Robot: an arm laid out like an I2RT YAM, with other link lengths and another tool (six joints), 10 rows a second.
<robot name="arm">
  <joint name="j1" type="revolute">
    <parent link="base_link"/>
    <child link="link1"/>
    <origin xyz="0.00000 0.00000 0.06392" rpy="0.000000 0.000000 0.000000"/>
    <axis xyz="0 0 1"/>
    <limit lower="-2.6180" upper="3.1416"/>
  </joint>
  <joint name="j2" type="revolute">
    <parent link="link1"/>
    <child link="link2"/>
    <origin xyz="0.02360 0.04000 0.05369" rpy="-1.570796 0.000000 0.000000"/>
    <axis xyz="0 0 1"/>
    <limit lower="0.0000" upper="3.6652"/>
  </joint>
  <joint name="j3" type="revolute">
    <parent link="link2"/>
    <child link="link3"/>
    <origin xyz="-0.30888 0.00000 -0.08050" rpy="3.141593 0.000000 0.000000"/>
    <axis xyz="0 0 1"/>
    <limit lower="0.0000" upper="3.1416"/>
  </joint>
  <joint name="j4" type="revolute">
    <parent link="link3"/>
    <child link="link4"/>
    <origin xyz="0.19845 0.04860 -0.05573" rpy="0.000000 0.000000 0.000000"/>
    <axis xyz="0 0 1"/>
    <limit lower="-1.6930" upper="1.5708"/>
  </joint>
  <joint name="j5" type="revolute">
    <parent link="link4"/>
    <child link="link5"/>
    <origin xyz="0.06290 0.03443 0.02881" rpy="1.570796 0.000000 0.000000"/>
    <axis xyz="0 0 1"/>
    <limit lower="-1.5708" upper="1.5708"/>
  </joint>
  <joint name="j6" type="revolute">
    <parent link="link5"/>
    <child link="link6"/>
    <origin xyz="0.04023 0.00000 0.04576" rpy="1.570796 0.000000 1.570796"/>
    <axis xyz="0 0 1"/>
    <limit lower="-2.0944" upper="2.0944"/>
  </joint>
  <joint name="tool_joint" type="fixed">
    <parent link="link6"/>
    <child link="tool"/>
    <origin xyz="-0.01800 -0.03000 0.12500" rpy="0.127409 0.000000 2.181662"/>
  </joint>
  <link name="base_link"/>
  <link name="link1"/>
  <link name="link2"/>
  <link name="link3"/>
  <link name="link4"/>
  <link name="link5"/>
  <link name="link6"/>
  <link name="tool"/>
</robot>
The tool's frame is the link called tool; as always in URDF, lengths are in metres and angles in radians.
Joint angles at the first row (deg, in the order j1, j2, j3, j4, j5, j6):
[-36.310 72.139 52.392 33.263 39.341 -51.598]
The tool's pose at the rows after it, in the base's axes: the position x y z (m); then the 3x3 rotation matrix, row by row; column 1 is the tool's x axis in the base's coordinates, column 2 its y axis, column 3 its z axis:
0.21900 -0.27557 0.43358; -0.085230 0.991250 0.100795; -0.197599 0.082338 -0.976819; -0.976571 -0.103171 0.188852
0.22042 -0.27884 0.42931; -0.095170 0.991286 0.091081; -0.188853 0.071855 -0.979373; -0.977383 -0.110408 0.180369
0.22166 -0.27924 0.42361; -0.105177 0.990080 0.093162; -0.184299 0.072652 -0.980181; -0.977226 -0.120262 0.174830
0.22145 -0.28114 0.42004; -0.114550 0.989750 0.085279; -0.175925 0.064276 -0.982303; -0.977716 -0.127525 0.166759
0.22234 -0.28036 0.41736; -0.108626 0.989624 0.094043; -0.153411 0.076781 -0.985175; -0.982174 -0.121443 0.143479
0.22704 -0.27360 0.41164; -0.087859 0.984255 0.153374; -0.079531 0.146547 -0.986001; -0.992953 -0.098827 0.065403
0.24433 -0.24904 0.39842; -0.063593 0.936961 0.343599; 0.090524 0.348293 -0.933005; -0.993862 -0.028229 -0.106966
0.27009 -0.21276 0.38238; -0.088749 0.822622 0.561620; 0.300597 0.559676 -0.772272; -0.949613 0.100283 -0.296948
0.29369 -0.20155 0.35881; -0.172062 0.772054 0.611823; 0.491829 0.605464 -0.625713; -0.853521 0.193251 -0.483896
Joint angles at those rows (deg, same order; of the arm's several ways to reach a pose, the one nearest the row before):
[-36.292 72.008 52.721 32.375 39.701 -50.817]
[-36.317 72.763 52.598 32.657 40.336 -50.877]
[-36.234 73.011 51.683 33.308 40.375 -51.066]
[-36.306 73.317 51.505 33.187 40.848 -51.086]
[-36.170 73.062 52.100 30.593 40.671 -49.348]
[-35.885 71.725 54.728 20.801 37.938 -43.453]
[-35.770 69.699 60.006 2.654 26.497 -32.677]
[-35.775 70.056 65.285 -11.867 10.196 -23.751]
[-35.684 75.429 71.815 -23.492 1.742 -17.587]

